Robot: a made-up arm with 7 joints.
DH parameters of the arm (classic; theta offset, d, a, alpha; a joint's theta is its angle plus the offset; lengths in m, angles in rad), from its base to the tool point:
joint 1: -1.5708 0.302 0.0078 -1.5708
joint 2: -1.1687 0 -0.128 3.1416
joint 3: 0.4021 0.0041 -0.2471 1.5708
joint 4: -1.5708 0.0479 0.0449 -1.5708
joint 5: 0 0.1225 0.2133 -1.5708
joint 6: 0 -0.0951 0.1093 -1.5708
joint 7: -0.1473 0 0.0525 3.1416
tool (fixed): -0.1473 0.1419 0 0
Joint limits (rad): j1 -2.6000..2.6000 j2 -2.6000..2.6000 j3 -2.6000..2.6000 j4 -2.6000..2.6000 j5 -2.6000..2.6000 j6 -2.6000..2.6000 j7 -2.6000..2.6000
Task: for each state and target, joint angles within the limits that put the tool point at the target. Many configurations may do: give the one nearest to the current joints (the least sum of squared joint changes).
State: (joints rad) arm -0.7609 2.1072 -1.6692 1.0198 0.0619 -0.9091 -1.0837
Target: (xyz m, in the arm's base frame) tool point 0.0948 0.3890 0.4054
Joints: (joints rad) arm -0.9988 1.8427 -1.6319 1.3988 -0.4428 -0.6357 -0.8975
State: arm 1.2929 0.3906 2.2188 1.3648 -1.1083 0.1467 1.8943
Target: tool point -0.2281 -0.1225 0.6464
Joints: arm 1.1453 0.3684 2.3684 1.3114 -1.0874 0.2875 1.8390
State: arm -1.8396 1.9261 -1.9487 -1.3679 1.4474 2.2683 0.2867
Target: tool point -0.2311 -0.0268 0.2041
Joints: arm -1.1412 2.1083 -2.3258 -1.5838 2.0838 1.8085 0.1973
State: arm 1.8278 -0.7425 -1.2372 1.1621 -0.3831 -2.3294 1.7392
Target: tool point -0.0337 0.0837 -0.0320
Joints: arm 1.8681 -0.4255 -1.4508 0.6008 0.3265 -2.6000 2.0105
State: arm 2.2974 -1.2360 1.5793 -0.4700 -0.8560 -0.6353 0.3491
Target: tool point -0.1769 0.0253 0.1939
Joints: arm 2.1752 -1.4255 1.6283 -0.2473 -0.9991 -1.0746 0.3424
